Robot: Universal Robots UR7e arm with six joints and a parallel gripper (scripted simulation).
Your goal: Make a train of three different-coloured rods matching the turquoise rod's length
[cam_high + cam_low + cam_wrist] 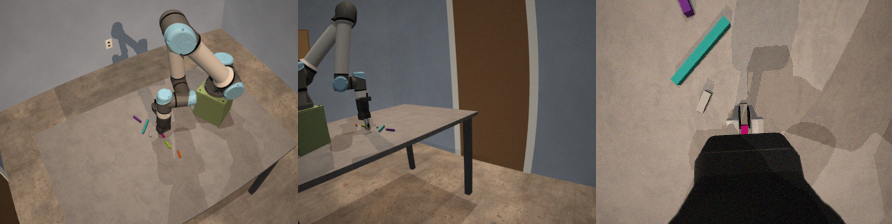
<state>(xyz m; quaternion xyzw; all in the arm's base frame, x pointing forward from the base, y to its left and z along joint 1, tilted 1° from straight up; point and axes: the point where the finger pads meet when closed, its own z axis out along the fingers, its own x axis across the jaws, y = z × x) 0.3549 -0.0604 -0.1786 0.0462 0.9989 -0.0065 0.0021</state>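
Right now my hand is 3 cm to the right of the magenta rod and 1 cm above it. Also, from my hand: turquoise rod (9 cm to the right, 4 cm ahead, 1 cm below); purple rod (16 cm to the right, 5 cm ahead, 1 cm below); lime rod (9 cm to the left, 2 cm ahead, 1 cm below).
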